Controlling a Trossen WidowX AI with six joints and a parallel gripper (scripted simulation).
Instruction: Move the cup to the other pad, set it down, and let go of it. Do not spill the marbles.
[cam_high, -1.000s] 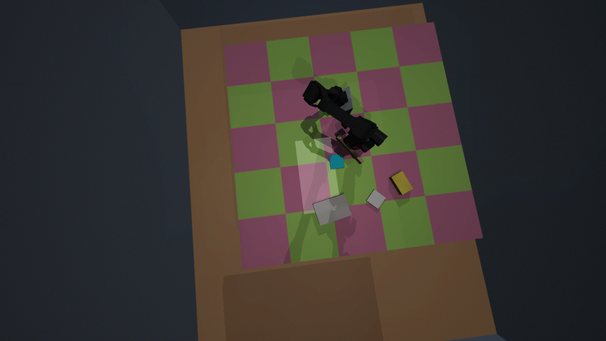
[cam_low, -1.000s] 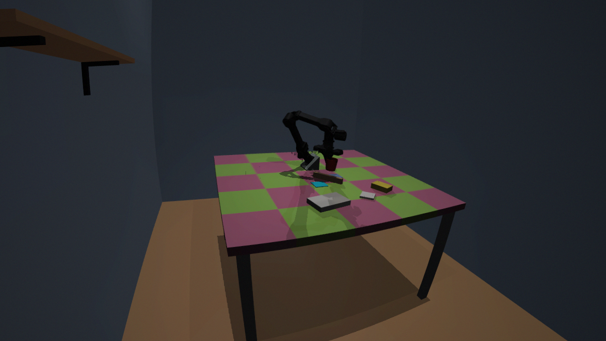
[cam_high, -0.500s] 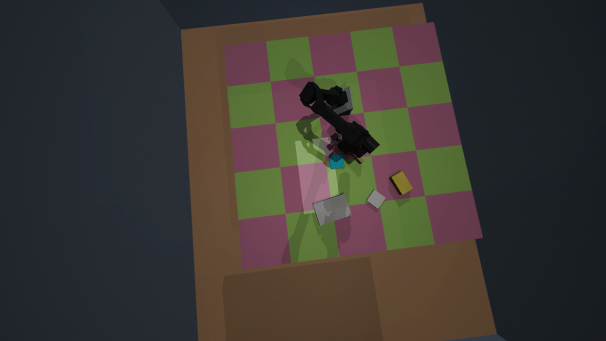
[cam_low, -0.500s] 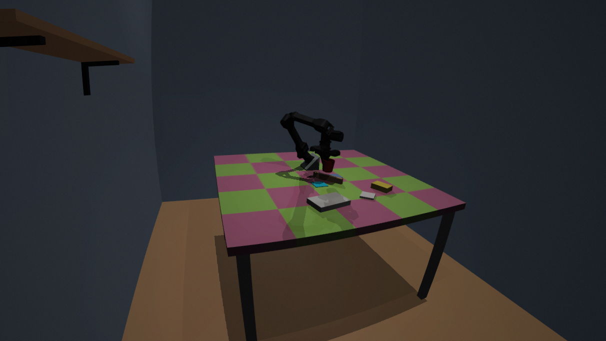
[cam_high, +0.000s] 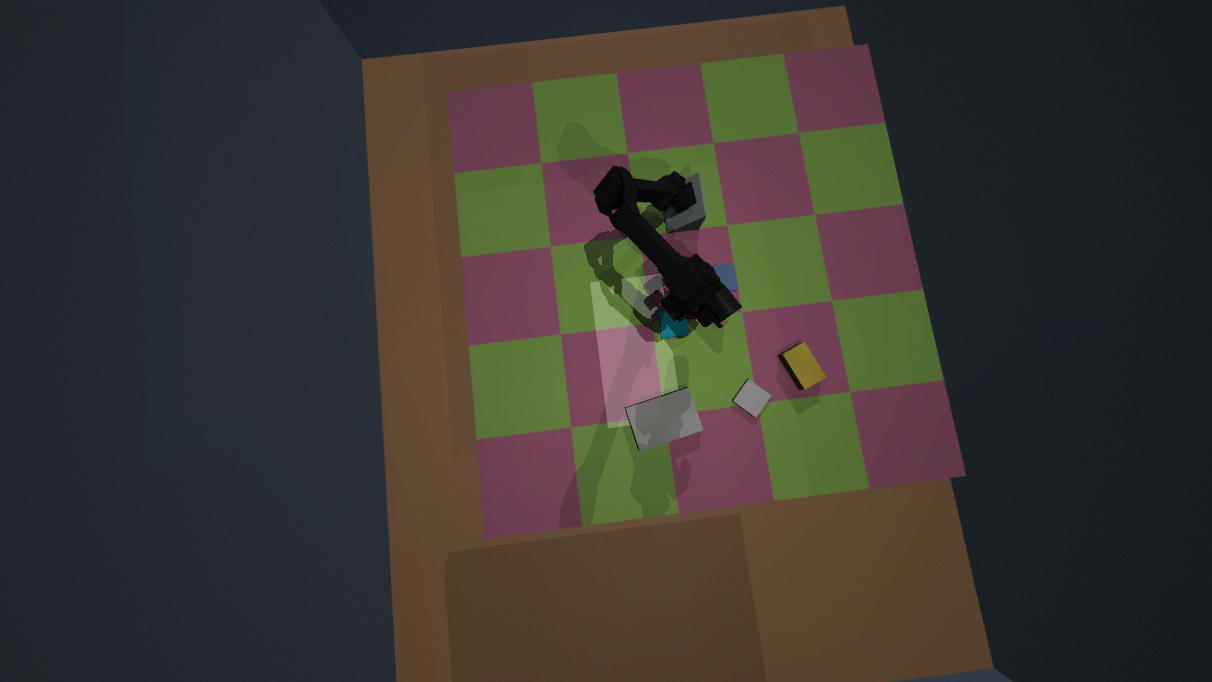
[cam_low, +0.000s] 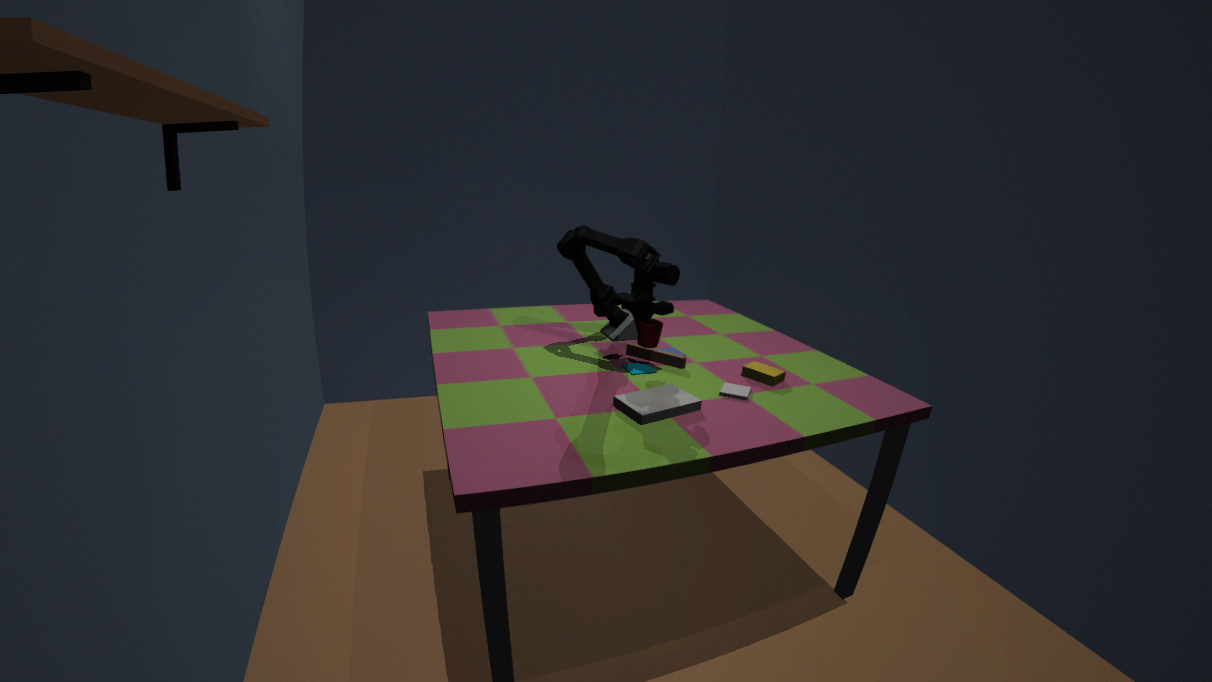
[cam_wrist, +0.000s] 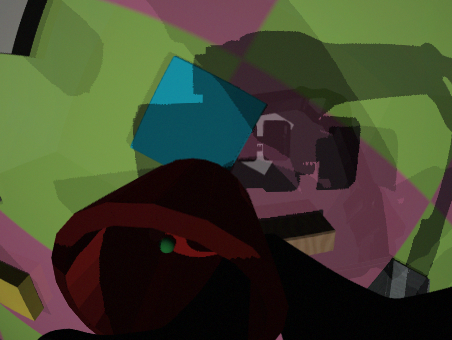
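Now: gripper tip 3 cm short of the green marble, 3 cm to the right of it and 2 cm above it. The rest, counted from my gripper tip: teal pad 5 cm ahead, 2 cm to the right, 11 cm below; then red cup 3 cm ahead, 1 cm to the left; then wooden bar 6 cm to the left, 9 cm below.
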